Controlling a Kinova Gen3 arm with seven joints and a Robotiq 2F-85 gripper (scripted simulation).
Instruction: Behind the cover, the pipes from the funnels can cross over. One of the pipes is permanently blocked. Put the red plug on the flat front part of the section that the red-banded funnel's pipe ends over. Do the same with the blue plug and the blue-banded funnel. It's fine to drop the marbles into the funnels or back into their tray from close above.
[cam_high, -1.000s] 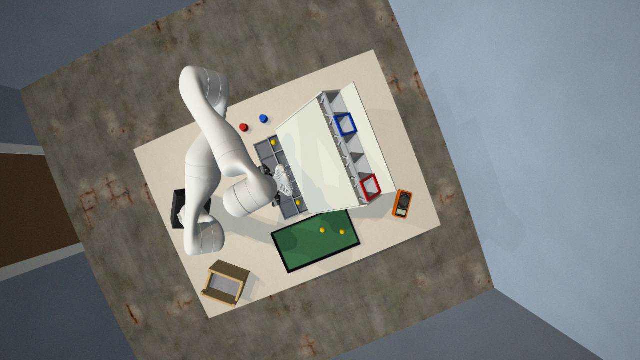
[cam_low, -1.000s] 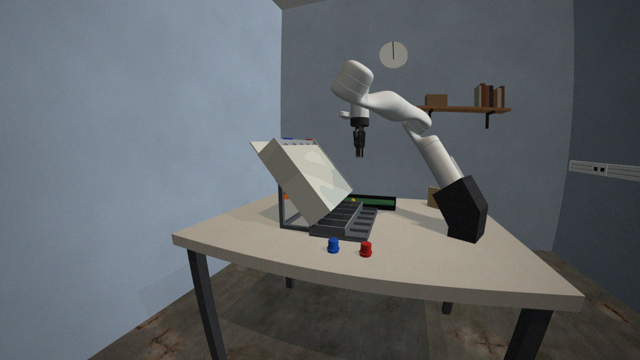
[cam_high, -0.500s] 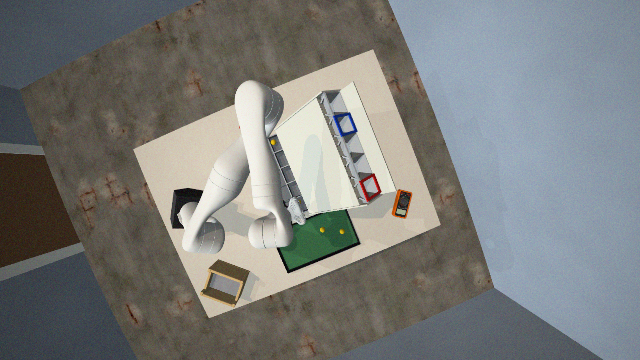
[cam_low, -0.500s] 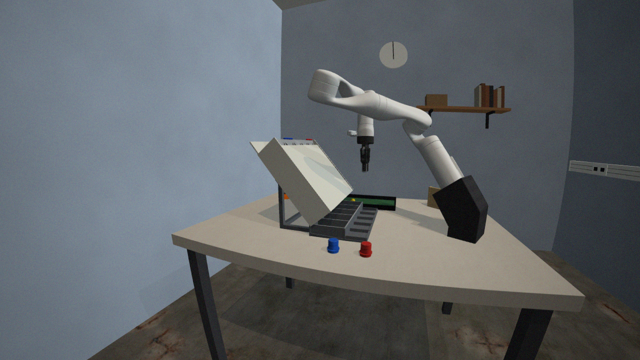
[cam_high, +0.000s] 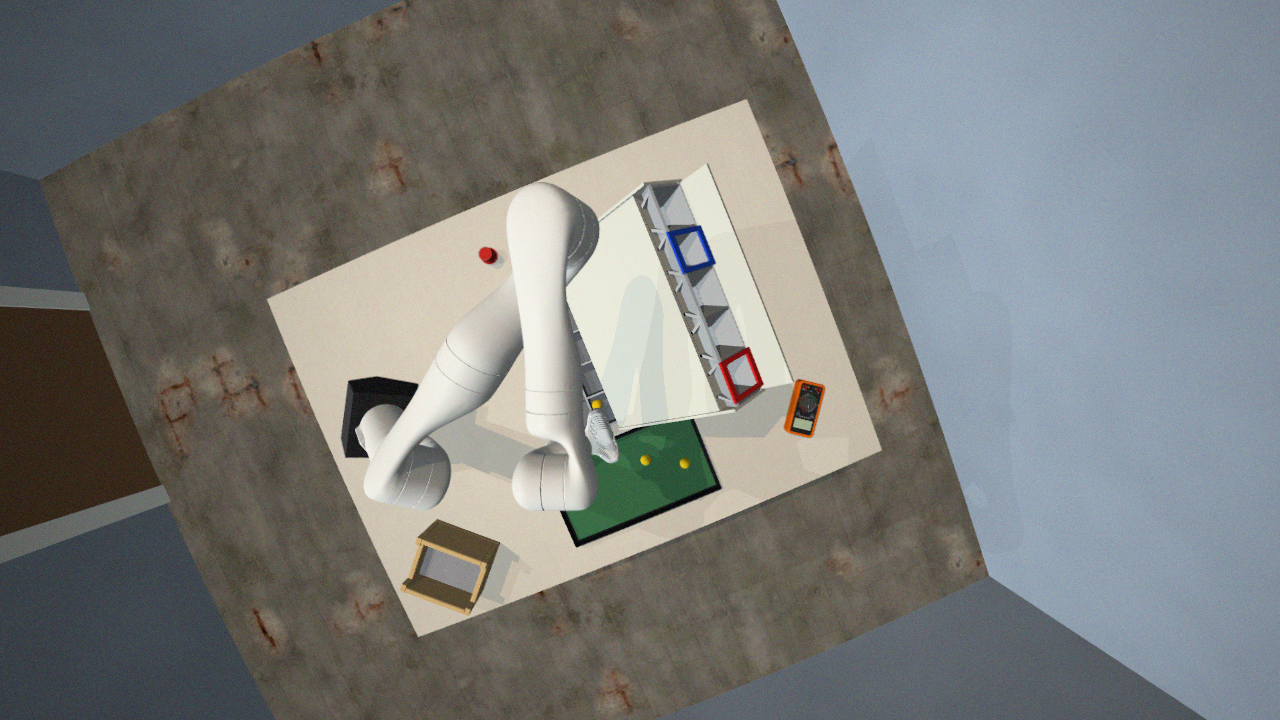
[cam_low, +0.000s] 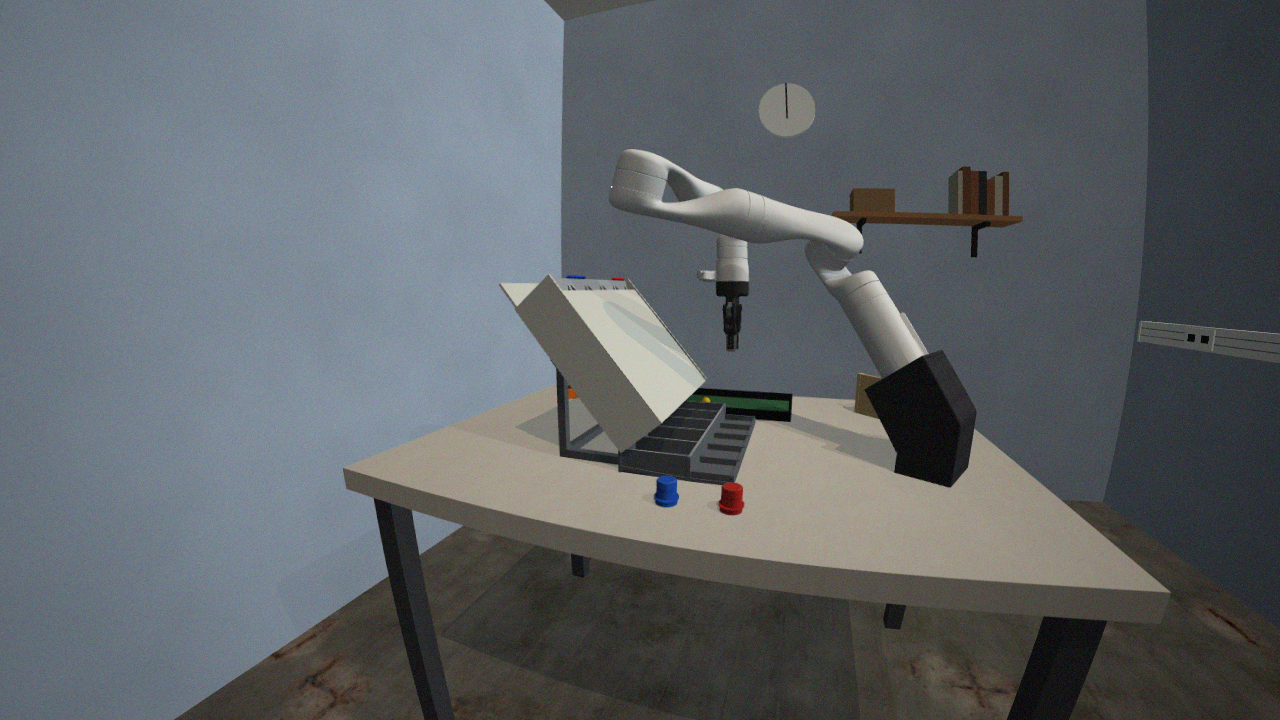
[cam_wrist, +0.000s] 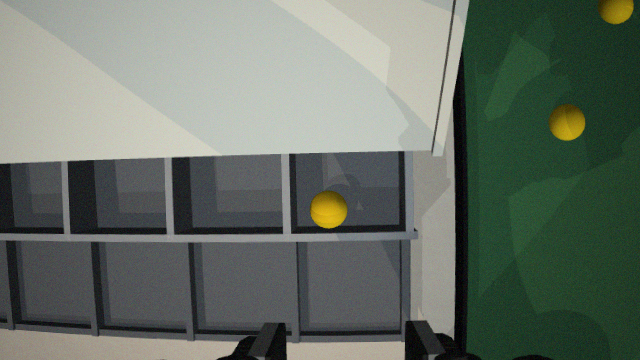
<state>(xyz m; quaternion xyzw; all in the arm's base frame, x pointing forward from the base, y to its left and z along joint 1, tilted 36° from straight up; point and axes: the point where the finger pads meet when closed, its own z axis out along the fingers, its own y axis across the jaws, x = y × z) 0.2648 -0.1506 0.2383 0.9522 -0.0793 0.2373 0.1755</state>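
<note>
Now: hand 190 mm to the left of the green marble tray, 190 mm above it and 10 mm past it. Round my hand: orange multimeter (420 mm ahead, 310 mm to the right, 180 mm below); white sloped cover (200 mm ahead, 100 mm to the left, 10 mm above); wooden frame (460 mm behind, 150 mm below, 90 mm to the right).
</note>
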